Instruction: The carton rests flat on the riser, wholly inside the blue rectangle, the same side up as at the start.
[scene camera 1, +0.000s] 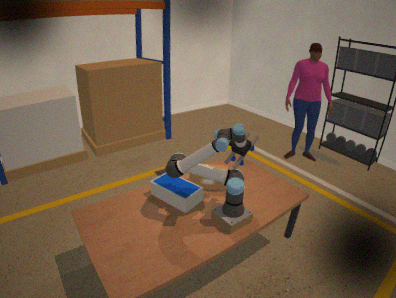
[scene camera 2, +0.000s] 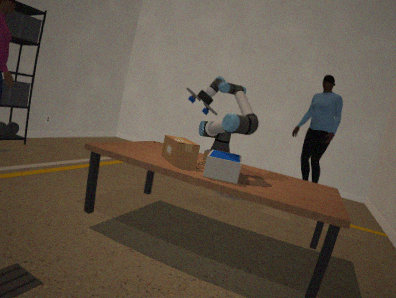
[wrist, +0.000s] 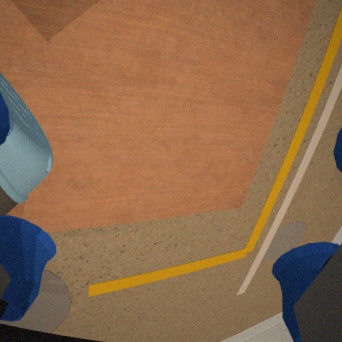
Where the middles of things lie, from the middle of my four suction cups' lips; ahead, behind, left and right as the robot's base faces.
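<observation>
There is the riser (scene camera 1: 182, 194), 34 cm to the left of my suction cup, 34 cm below it and 33 cm ahead of it. The brown carton (scene camera 2: 181, 152) I find 32 cm below my suction cup and 29 cm ahead of it, and 2 cm to the left of it.
</observation>
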